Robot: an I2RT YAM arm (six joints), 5 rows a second.
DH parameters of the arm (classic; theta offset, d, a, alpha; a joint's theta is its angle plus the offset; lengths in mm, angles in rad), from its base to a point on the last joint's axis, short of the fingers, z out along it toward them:
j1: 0 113.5 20 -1.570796
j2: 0 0 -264 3.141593
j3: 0.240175 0 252.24 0
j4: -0.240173 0 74 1.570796
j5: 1.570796 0 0 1.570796
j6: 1.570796 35.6 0 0
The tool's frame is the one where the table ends.
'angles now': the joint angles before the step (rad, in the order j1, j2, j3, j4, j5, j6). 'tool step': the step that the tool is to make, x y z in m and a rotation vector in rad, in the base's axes. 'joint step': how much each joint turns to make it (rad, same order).
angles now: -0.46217, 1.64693, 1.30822, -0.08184, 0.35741, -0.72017
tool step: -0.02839, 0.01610, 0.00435, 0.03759, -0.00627, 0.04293
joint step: -0.00022, -0.12483, -0.10189, -0.03930, -0.05440, 0.01607
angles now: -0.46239, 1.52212, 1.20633, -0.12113, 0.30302, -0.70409
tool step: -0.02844, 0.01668, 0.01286, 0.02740, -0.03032, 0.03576
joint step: 0.00200, -0.13142, -0.06746, -0.05486, -0.04659, 0.02121
